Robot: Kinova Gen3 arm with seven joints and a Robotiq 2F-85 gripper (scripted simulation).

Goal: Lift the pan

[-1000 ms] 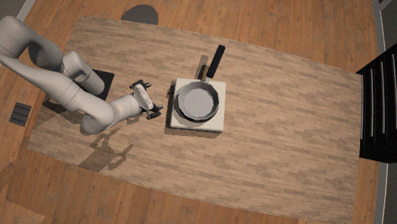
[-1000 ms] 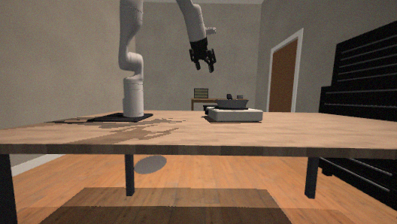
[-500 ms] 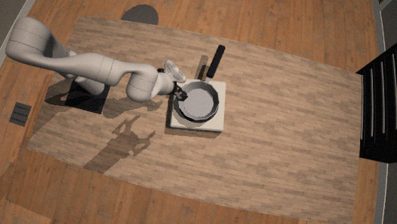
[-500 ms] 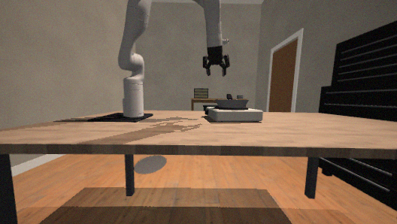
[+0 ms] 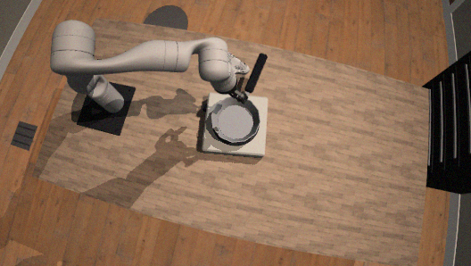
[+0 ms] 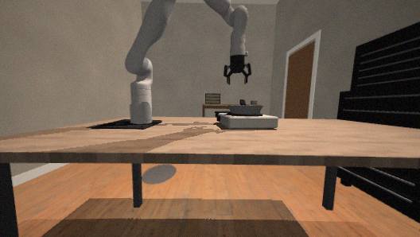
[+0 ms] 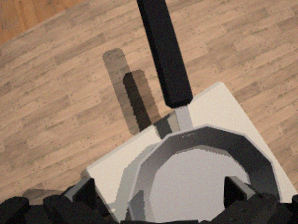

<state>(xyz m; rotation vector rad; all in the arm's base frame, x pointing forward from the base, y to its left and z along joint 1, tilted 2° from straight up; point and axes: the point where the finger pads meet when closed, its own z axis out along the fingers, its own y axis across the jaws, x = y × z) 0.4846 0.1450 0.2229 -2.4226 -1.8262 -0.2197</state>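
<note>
Now: hand 4 cm short of the pan, 2 cm to the right of it and 13 cm above it. Round my hand: hot plate: 2 cm ahead, 5 cm to the right, 20 cm below.
</note>
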